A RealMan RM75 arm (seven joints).
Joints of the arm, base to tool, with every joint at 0 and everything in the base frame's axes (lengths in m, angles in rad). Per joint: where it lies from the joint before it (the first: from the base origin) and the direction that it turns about. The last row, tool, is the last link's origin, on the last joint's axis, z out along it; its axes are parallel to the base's.
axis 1: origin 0 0 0.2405 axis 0 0 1
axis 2: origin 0 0 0 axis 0 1 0
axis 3: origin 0 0 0.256 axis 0 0 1
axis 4: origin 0 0 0 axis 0 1 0
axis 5: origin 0 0 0.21 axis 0 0 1
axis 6: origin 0 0 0 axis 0 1 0
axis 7: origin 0 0 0.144 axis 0 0 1
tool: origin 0 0 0
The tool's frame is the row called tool.
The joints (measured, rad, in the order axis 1, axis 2, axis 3, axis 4, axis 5, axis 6, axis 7), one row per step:
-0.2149 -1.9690 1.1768 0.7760 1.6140 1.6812 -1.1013
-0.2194 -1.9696 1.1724 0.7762 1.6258 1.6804 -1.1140
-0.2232 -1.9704 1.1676 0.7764 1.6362 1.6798 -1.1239
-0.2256 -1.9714 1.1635 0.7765 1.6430 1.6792 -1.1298
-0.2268 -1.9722 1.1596 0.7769 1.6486 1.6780 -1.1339
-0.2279 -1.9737 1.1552 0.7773 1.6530 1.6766 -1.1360
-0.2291 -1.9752 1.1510 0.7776 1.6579 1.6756 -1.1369
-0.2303 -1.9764 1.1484 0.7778 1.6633 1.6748 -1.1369
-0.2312 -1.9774 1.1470 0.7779 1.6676 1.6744 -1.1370
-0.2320 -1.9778 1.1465 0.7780 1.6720 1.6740 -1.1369
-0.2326 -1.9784 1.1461 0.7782 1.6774 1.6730 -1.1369
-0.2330 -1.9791 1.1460 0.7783 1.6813 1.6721 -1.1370
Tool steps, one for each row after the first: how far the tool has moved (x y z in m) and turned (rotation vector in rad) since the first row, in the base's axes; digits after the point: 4 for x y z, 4 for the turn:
-0.0002 0.0009 -0.0003 -0.0086 0.0061 0.0081
-0.0004 0.0017 -0.0005 -0.0147 0.0112 0.0146
-0.0005 0.0023 -0.0006 -0.0176 0.0141 0.0190
-0.0008 0.0027 -0.0006 -0.0185 0.0170 0.0231
-0.0009 0.0032 -0.0007 -0.0173 0.0186 0.0258
-0.0010 0.0037 -0.0009 -0.0164 0.0206 0.0272
-0.0011 0.0039 -0.0012 -0.0169 0.0237 0.0271
-0.0012 0.0040 -0.0016 -0.0181 0.0261 0.0269
-0.0014 0.0039 -0.0019 -0.0200 0.0294 0.0263
-0.0018 0.0038 -0.0024 -0.0221 0.0337 0.0260
-0.0020 0.0037 -0.0029 -0.0239 0.0367 0.0260

